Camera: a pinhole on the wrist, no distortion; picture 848 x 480 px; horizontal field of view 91.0 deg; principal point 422.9 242.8 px. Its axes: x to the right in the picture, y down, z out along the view. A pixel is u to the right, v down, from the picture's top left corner.
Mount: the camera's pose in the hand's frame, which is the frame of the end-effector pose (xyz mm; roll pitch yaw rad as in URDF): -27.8 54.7 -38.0 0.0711 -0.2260 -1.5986
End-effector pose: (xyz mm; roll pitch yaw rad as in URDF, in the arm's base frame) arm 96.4 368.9 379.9 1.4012 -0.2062 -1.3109
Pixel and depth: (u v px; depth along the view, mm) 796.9 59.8 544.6
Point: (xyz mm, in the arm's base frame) -577.6 467.8 126.5
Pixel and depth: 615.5 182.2 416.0
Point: -327.8 384.5 385.4
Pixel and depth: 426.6 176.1 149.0
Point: -10.7 424.5 469.0
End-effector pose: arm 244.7 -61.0 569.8 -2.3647 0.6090 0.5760
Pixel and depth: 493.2 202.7 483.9
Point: -149.0 -14.7 321.0
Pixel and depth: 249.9 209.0 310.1
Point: 41.3 -211.3 329.4
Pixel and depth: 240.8 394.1 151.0
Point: 194.8 -141.2 414.2
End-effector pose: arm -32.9 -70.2 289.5 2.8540 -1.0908 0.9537
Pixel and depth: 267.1 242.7 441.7
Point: 410.2 -141.7 127.7
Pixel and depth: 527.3 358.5 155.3
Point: 91.0 -41.6 244.6
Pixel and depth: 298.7 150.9 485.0
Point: 403.5 -155.4 11.6
